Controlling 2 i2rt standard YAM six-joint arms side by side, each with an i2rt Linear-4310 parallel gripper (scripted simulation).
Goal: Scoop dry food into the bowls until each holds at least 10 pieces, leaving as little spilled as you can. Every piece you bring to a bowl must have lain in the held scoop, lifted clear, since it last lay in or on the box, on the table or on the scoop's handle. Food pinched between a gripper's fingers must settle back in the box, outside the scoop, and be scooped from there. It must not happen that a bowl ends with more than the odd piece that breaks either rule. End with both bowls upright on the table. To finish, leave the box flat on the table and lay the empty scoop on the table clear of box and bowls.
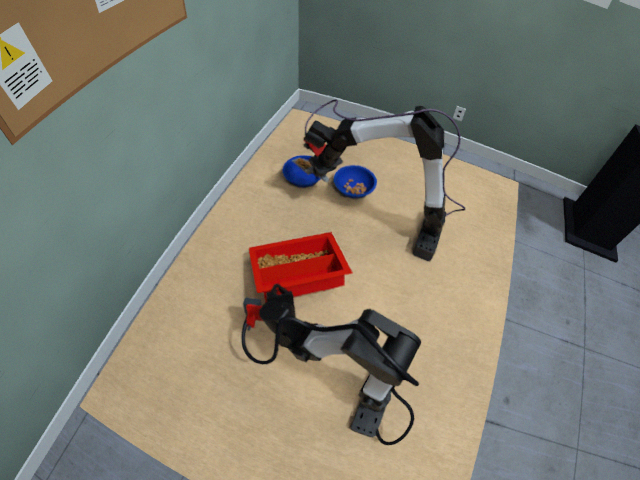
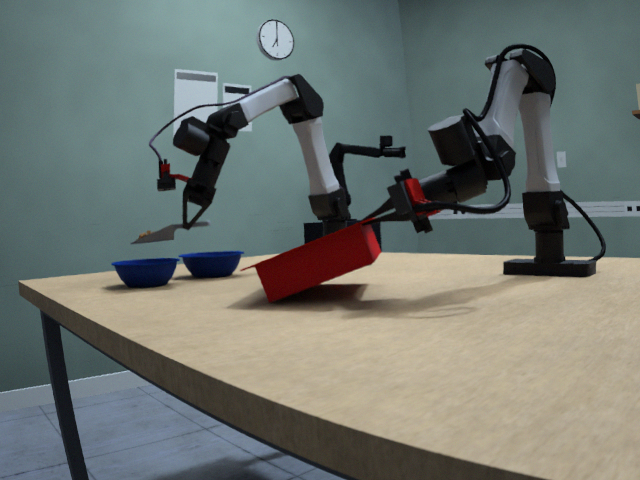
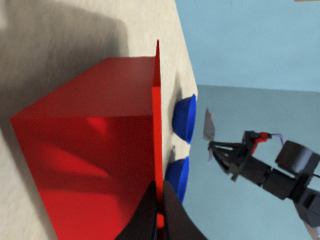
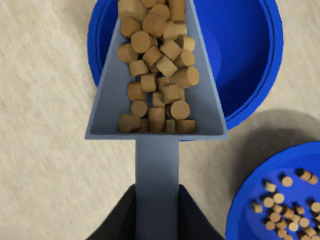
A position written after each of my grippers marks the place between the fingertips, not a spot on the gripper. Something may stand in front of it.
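Note:
A red box (image 2: 354, 247) is in my sight, and I find the box (image 1: 333, 264) (image 3: 93, 145) in those other images too. In image 4 the box is out of frame. As for my own grippers, I see my left gripper (image 2: 361, 223) (image 3: 159, 190), and also my right gripper (image 2: 185, 229) (image 3: 208, 145) (image 4: 157, 193).

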